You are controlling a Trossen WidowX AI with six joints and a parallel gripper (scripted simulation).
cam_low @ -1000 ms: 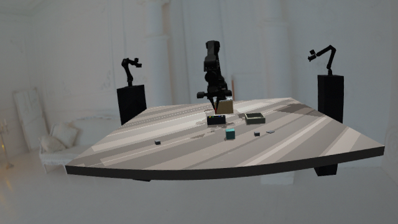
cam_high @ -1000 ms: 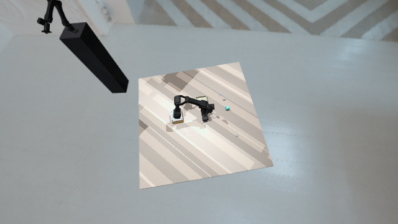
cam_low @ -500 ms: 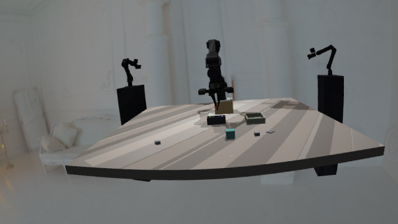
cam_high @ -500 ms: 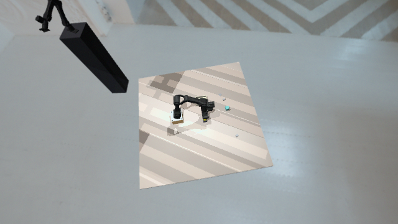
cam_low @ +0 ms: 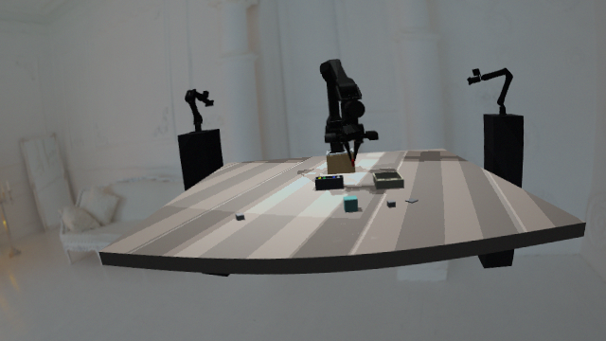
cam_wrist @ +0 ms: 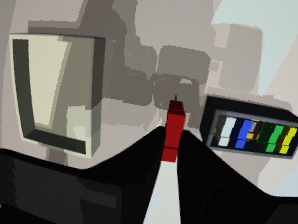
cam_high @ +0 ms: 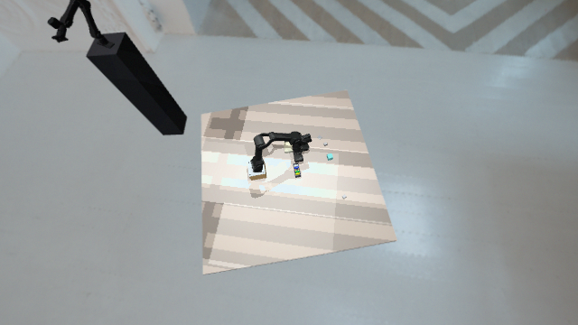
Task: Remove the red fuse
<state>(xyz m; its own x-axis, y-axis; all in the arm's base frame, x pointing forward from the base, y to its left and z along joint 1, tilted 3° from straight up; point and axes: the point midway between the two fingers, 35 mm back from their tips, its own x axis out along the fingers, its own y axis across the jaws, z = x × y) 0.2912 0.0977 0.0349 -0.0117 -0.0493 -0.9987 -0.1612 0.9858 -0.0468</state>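
My gripper tip is 12 cm to the right of the tray, 9 cm above it and 4 cm past it. Also, from my gripper tip: red fuse: 1 cm below; white fuse: 7 cm below, 6 cm to the right, 1 cm behind; blue fuse: 7 cm to the right, 7 cm below, 1 cm behind.
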